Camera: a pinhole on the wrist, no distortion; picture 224 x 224 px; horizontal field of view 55.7 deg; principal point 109.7 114.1 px. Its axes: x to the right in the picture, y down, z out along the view. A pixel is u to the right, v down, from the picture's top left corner.
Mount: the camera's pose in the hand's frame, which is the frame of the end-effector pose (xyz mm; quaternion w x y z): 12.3 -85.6 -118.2 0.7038 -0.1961 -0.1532 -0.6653
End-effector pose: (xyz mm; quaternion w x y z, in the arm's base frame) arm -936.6 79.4 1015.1 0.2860 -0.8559 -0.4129 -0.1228
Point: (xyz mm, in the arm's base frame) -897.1 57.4 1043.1
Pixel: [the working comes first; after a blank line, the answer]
In the camera's frame: -62.3 9.5 127.8

6 130
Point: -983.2 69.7 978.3
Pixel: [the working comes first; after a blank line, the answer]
In the camera's frame: 4.0 -71.8 155.5

115 16
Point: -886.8 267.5 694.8
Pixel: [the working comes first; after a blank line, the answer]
In the camera's frame: 95.3 -33.5 500.5

150 100
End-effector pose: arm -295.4 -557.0 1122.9 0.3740 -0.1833 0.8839 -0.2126
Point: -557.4 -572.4 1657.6
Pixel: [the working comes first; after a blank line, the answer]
In the camera's frame: -65.7 -121.6 -440.6

behind the camera
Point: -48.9 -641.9 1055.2
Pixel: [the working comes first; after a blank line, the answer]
In the camera's frame: 159.8 -118.4 318.0

216 35
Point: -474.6 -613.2 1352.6
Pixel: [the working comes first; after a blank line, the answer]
In the camera's frame: -25.7 6.5 -151.6

behind the camera
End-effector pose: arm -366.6 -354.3 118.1 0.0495 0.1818 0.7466 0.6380
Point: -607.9 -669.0 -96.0
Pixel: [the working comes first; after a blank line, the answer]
In the camera's frame: 88.6 79.8 -282.5

behind the camera
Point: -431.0 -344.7 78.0
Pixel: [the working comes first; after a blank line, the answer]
In the camera's frame: 27.5 37.3 119.0

159 180
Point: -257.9 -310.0 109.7
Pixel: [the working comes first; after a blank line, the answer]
In the camera's frame: -6.5 -109.5 216.4

103 7
